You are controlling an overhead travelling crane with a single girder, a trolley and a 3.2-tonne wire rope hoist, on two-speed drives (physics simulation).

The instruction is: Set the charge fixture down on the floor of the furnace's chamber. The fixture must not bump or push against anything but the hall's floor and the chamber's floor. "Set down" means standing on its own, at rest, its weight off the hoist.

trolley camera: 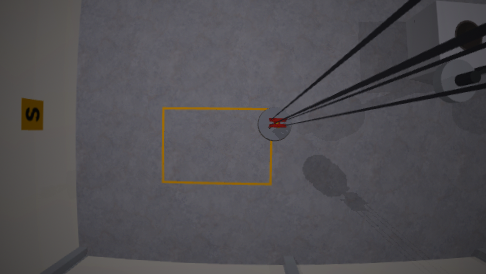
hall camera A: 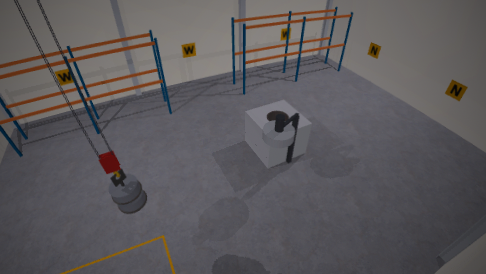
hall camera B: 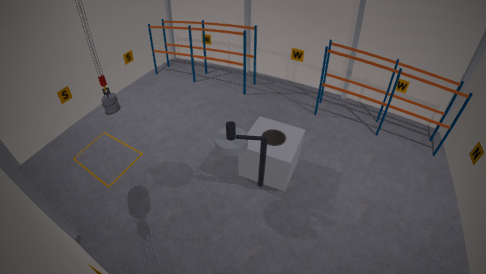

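Note:
The charge fixture [hall camera A: 129, 195] [hall camera B: 110, 104] [trolley camera: 265, 129], a grey round stacked body, hangs upright in the air from my hook [hall camera A: 117, 174] [hall camera B: 105, 90] below the red hook block [hall camera A: 109, 162] [hall camera B: 102, 80] [trolley camera: 277, 120]. The furnace [hall camera A: 256, 141] [hall camera B: 289, 170] [trolley camera: 422, 37] is a white block with a dark round opening [hall camera A: 274, 115] [hall camera B: 274, 137] [trolley camera: 464, 28] in its top. Its light grey lid [hall camera A: 274, 137] [hall camera B: 227, 145] [trolley camera: 451, 91] is swung aside on a black post [hall camera A: 290, 150] [hall camera B: 262, 165]. The fixture is well away from the furnace. The chamber's floor is hidden.
A yellow marked rectangle [hall camera A: 112, 255] [hall camera B: 89, 145] [trolley camera: 163, 145] lies on the floor; in the trolley view the fixture overlaps its upper right corner. Blue and orange racks stand along the W wall: one toward N [hall camera A: 244, 60] [hall camera B: 389, 102], one toward S [hall camera A: 82, 95] [hall camera B: 244, 62].

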